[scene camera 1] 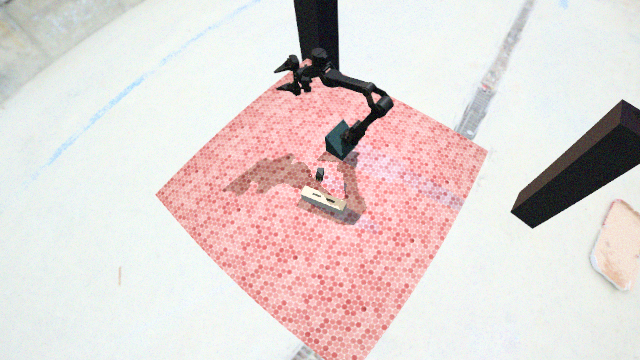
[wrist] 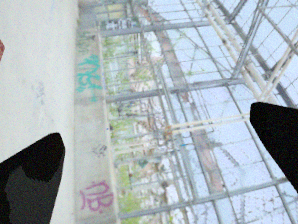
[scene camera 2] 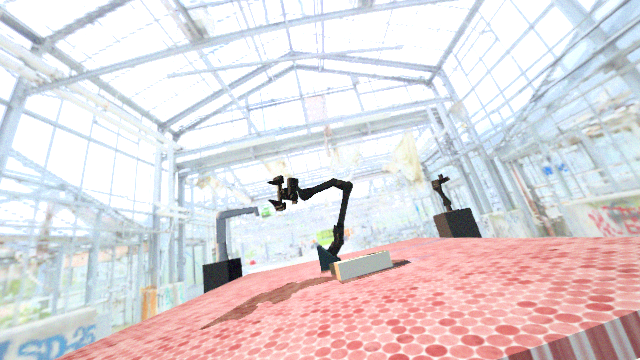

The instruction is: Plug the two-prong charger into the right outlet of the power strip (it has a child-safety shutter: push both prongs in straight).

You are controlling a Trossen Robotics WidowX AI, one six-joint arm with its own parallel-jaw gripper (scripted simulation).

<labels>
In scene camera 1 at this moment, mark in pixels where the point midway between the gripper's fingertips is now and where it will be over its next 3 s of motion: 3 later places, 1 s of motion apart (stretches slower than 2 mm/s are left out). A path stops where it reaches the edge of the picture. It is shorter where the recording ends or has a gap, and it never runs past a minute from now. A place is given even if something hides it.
My gripper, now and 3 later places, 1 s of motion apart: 274, 81; 269, 123; 289, 156; 318, 168
</labels>
